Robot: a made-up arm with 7 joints.
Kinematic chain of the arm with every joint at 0, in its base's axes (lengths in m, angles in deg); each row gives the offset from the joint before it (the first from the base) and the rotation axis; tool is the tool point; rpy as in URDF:
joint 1: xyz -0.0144 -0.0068 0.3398 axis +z
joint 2: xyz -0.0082 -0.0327 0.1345 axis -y
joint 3: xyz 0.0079 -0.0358 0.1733 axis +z
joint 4: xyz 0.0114 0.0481 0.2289 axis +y
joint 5: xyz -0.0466 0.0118 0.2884 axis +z
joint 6: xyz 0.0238 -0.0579 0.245 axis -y
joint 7: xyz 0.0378 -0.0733 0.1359 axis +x
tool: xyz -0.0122 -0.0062 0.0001 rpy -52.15 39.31 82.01
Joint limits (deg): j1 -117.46..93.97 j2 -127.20..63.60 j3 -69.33..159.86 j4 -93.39..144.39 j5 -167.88..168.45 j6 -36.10..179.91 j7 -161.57..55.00
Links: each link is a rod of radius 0.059 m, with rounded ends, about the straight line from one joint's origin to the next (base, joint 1, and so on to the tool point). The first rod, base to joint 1, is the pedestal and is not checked.
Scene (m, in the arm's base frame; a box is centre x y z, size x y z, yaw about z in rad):
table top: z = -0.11
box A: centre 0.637 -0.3 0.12 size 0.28 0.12 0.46 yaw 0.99
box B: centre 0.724 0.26 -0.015 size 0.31 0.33 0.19 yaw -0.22
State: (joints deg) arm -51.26 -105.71 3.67 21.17 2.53 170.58 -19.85
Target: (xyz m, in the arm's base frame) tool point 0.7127 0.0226 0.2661
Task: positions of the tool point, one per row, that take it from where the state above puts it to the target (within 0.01 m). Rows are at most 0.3 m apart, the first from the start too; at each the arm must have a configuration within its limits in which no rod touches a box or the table.
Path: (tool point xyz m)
1: 0.4381 -0.6829 0.3794
2: 0.4933 -0.6401 0.6178
3: 0.4866 -0.5508 0.8457
4: 0.4136 -0.4342 1.0410
5: 0.2792 -0.3123 1.1859
6: 0.0981 -0.2053 1.2676
7: 0.3532 -0.2698 1.1723
8: 0.5754 -0.2648 0.9950
9: 0.7234 -0.1985 0.7605
10: 0.7707 -0.0928 0.5046
11: 0.7127 0.0226 0.2661

